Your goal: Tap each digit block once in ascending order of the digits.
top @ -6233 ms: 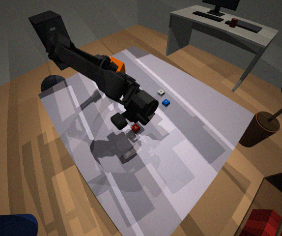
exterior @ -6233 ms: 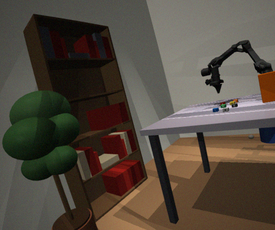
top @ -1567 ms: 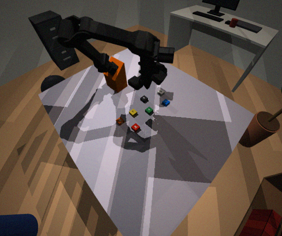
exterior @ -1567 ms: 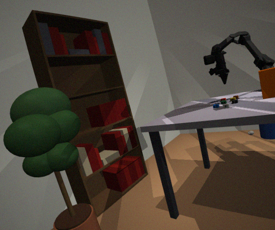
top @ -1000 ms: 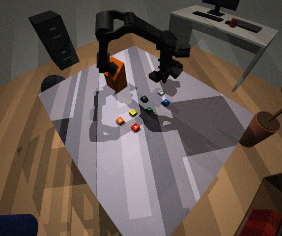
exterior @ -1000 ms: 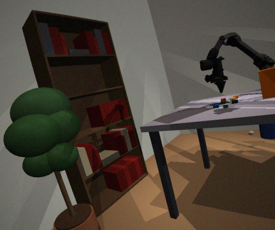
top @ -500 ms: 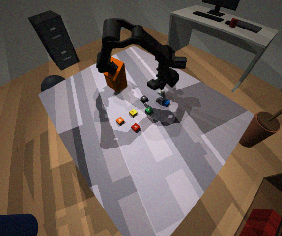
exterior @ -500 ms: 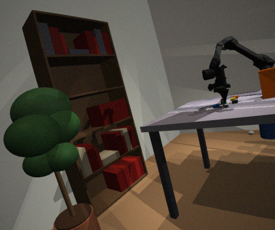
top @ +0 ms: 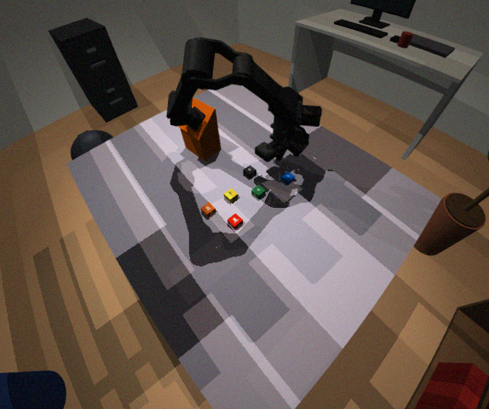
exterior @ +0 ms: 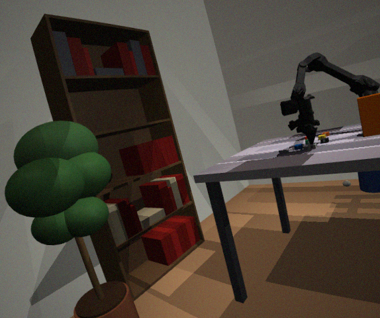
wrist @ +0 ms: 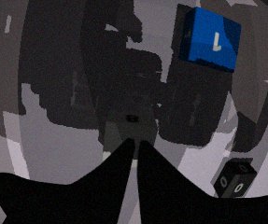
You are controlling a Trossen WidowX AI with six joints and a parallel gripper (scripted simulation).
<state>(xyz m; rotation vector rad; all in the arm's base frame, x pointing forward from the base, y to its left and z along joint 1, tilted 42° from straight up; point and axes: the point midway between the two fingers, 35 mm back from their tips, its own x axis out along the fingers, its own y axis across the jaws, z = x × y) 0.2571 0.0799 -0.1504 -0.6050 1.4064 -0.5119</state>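
Now: the white block 10 mm below my gripper tip. The rest, counted from my gripper tip: green block 150 mm to the right, 50 mm ahead, 10 mm below; then black block 110 mm to the right, 30 mm behind, 10 mm below; then blue block 70 mm ahead, 30 mm to the right, 10 mm below.
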